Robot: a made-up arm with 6 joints.
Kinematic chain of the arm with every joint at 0, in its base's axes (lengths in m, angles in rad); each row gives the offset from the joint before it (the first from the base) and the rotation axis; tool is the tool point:
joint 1: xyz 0 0 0.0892 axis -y
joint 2: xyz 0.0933 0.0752 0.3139 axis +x
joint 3: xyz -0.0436 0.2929 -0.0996 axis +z
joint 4: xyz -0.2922 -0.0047 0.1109 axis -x
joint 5: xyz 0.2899 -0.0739 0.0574 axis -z
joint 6: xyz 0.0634 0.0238 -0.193 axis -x
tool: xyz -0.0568 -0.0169 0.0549
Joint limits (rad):
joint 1: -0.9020..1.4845
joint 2: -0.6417..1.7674
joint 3: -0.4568..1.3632
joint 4: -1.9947..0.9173
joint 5: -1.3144..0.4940
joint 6: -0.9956..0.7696
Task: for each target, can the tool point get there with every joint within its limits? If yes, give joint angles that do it. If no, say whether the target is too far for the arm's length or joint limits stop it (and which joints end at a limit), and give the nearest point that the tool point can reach.
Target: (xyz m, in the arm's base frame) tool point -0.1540 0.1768 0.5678
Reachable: yes | joints 0.3139 1.2260 -0.2934 0.4801 -1.1329 0.3349
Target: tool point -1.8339 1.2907 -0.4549
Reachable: no: too far | nearest point -0.6427 0.3488 0.1317 | short by 1.628 m
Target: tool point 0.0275 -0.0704 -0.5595
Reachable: no: joint limits stop it (at a limit: joint 1, joint 2, joint 3, joint 6) | nearest point 0.1308 0.2265 0.0076 | short by 0.648 m
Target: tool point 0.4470 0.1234 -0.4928
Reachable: no: joint limits stop it (at a limit: joint 1, joint 2, joint 3, joint 6) | nearest point 0.2205 0.2622 0.0056 | short by 0.565 m
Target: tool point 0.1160 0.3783 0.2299
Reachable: yes | joints -0.4197 -0.1886 -0.0143 -0.9977 -0.3464 0.1638
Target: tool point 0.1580 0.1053 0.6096
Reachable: yes | joints -0.0436 1.5180 0.8001 0.5584 0.3293 -0.1806
